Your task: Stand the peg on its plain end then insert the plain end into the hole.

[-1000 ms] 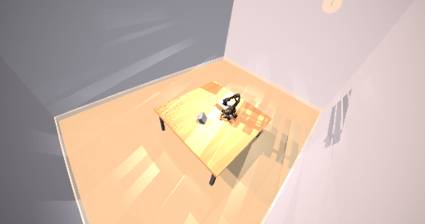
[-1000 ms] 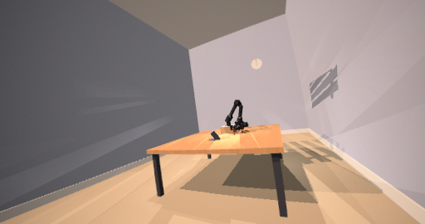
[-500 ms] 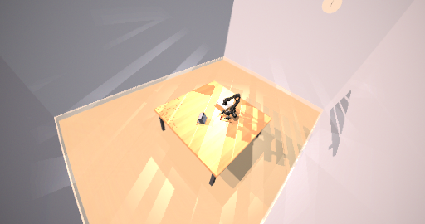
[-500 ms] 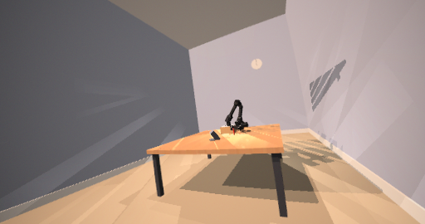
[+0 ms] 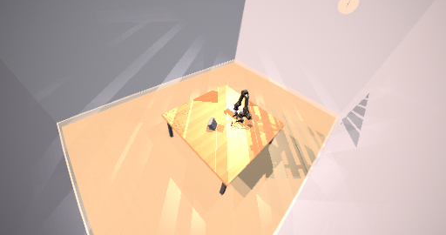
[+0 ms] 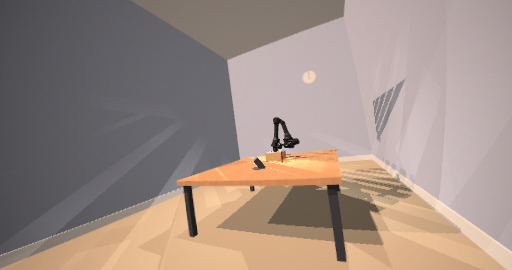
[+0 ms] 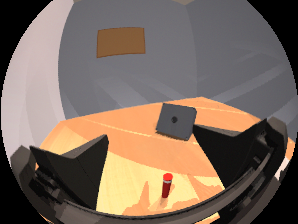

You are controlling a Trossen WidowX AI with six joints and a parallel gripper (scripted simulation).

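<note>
Now: the red peg 1 cm behind my gripper tip, 2 cm to the right of it and 10 cm below it. From my gripper tip the other things lie so: grey sloped panel (18 cm ahead, 20 cm to the right, 11 cm below).
</note>
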